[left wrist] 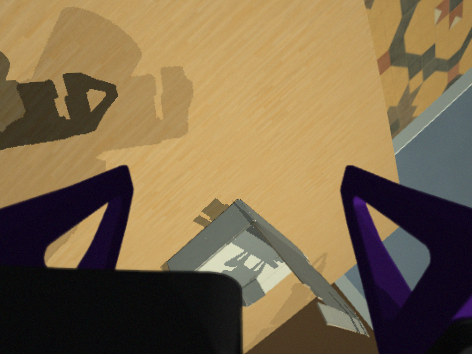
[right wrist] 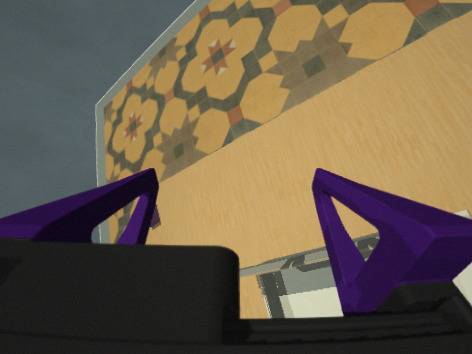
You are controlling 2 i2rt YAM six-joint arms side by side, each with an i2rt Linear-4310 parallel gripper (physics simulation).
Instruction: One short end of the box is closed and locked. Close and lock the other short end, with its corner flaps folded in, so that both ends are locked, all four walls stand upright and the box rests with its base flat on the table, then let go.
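Frame: origin at the left arm's base, x ahead, y left, z up, level; centimetres.
Where they show: left gripper, fingertip midpoint: [left wrist: 236,177]; right gripper, fingertip midpoint: [right wrist: 235,177].
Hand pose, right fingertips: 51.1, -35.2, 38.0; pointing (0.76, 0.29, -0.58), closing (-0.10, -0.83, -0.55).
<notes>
After its pixels a point has its place, as x, y, z.
The grey box [left wrist: 210,238] @[32.6, -19.1, 2.6] [right wrist: 310,300] @[32.3, -26.9, 0.2] shows in part at the bottom of both views, with pale patches on its inside. In the left wrist view, one wall meets a long wall [left wrist: 280,250] @[41.0, -17.6, 12.7] at a corner. The long wall runs to the lower right, where a pale flap [left wrist: 342,320] @[42.3, -23.5, 24.0] sticks out. In the right wrist view a thin grey wall edge runs behind the right finger. The rest of the box is hidden by the gripper bodies or out of view. My left gripper [left wrist: 236,177] @[40.4, 12.7, 23.6] and right gripper [right wrist: 235,171] @[51.1, -35.2, 38.0] are open and empty, apart from the box.
The wooden table [left wrist: 280,100] @[53.4, -5.0, 0.0] [right wrist: 280,175] @[59.8, -24.2, 0.0] lies under the box. Shadows fall on it at the left of the left wrist view. Patterned floor [left wrist: 425,40] [right wrist: 220,55] and a blue-grey wall [left wrist: 440,145] [right wrist: 50,75] lie beyond its edge. A small purple thing [right wrist: 156,218] @[54.7, 20.1, 1.3] shows beside the right gripper's left finger.
</notes>
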